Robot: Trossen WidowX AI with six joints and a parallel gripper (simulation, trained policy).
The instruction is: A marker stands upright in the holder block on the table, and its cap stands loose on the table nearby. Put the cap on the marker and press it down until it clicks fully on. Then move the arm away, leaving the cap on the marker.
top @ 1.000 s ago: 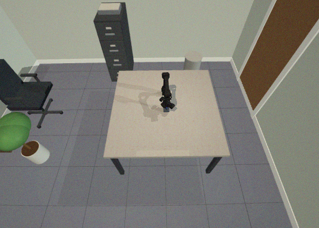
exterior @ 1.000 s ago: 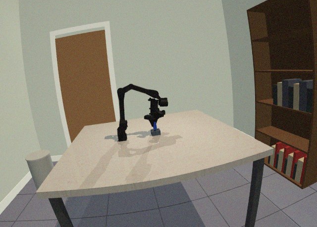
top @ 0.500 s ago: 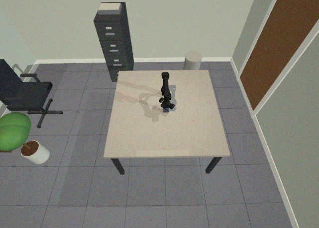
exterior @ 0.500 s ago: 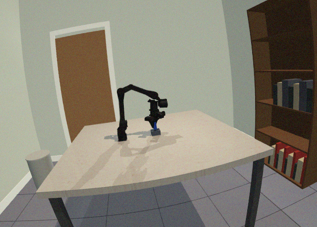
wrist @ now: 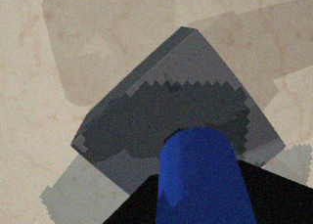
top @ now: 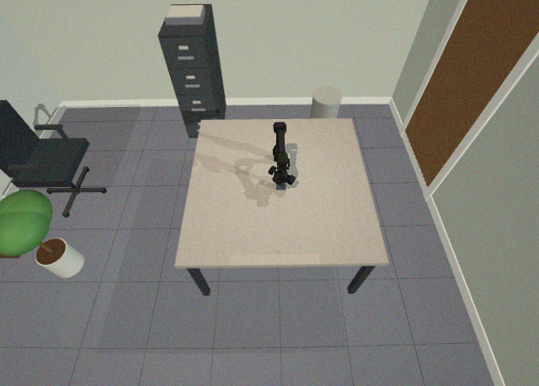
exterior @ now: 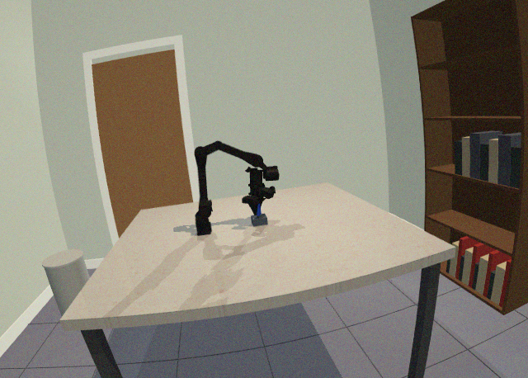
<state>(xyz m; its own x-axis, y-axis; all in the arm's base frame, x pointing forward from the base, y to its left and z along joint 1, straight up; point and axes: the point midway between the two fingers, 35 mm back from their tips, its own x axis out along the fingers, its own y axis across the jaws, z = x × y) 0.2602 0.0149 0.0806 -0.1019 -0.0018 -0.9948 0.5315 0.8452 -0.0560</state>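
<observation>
My gripper tip is now 3 cm below the blue cap and 1 cm short of it. Also, from my gripper tip: grey holder block: 3 cm below, 1 cm ahead.
</observation>
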